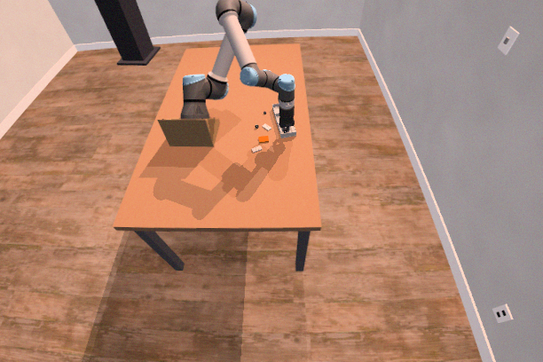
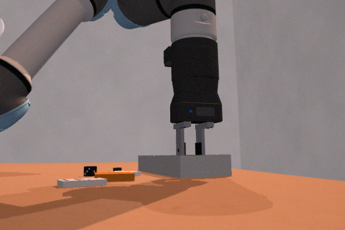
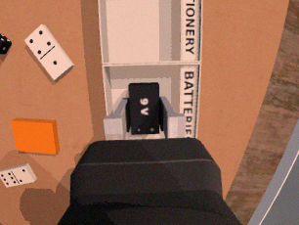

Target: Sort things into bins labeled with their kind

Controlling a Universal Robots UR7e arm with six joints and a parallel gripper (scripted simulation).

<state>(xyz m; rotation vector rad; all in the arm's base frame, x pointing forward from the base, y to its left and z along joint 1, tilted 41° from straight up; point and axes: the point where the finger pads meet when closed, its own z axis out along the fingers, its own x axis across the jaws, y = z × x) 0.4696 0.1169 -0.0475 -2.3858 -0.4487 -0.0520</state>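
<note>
The orange domino lies 110 mm behind my hand, 70 mm to the right of it and 30 mm below it. Also, from my hand: grey bin tray 80 mm to the left, 20 mm below, 20 mm behind; black die 160 mm behind, 30 mm below, 20 mm to the left; black 9V battery 10 mm to the right, 10 mm below.
</note>
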